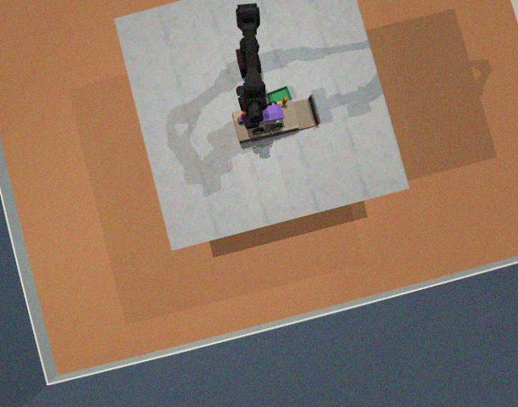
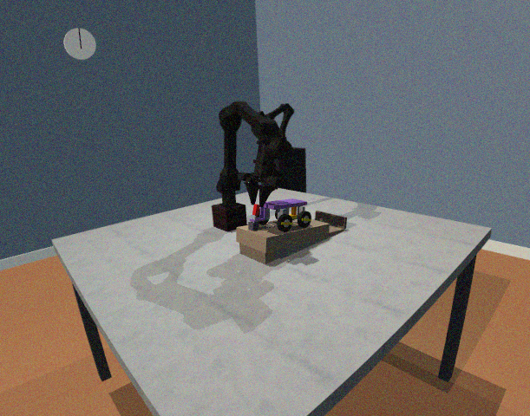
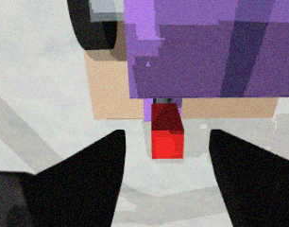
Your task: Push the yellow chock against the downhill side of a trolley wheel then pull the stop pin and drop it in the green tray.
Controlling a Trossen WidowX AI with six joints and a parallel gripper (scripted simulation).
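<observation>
My gripper tip is 1 cm to the left of the red-headed stop pin and 3 cm above it. From my gripper tip the other things lie so: yellow chock 7 cm behind, 18 cm to the left, 8 cm below; purple trolley 10 cm to the left, 5 cm below; raised brown end wall 4 cm behind, 37 cm to the left, 13 cm below.
</observation>
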